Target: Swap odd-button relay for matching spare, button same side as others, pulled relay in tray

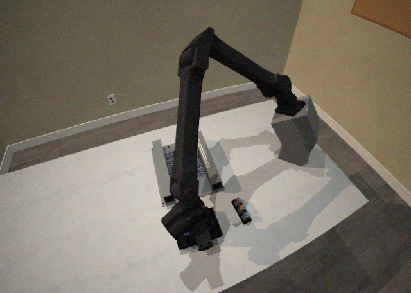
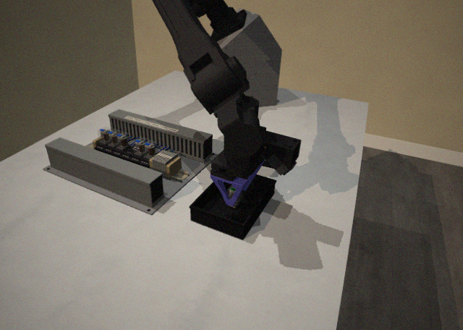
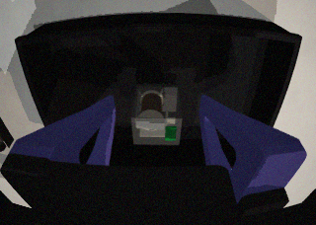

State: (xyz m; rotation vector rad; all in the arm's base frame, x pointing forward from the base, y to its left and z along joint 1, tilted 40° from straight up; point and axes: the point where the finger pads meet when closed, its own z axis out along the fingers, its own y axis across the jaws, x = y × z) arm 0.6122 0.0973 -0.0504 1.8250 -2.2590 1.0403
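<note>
The black tray is 2 cm below my hand.
</note>
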